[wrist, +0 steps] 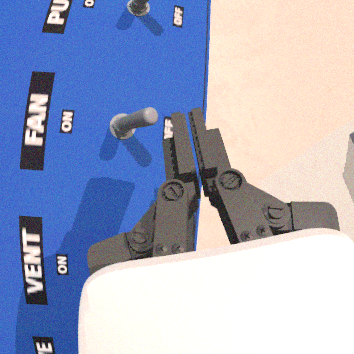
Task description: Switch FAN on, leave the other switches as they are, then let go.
Note:
I see my gripper [188,127] and a blue panel [79,179].

